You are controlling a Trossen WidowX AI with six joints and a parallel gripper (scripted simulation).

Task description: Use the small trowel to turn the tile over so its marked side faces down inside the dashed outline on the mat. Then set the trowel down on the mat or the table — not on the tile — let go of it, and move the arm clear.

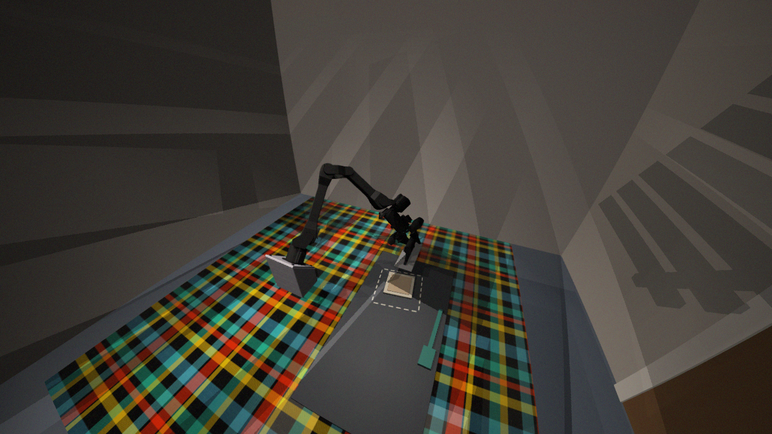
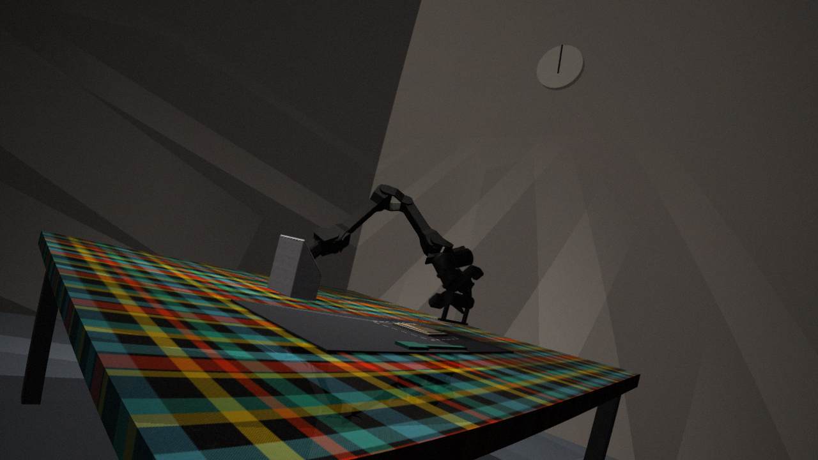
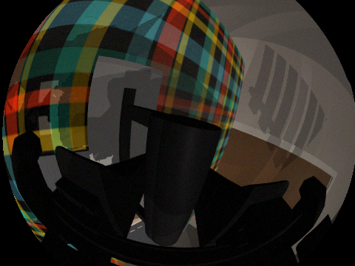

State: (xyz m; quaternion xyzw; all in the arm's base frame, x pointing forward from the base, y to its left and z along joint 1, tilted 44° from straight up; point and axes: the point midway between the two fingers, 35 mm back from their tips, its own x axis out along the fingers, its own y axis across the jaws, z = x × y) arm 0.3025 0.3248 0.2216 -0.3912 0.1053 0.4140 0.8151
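Now: gripper tip 34 cm to the left of the trowel, 20 cm short of it and 7 cm above it. From my gripper tip the other things lie so: tile 18 cm to the right, 7 cm below, 1 cm ahead.
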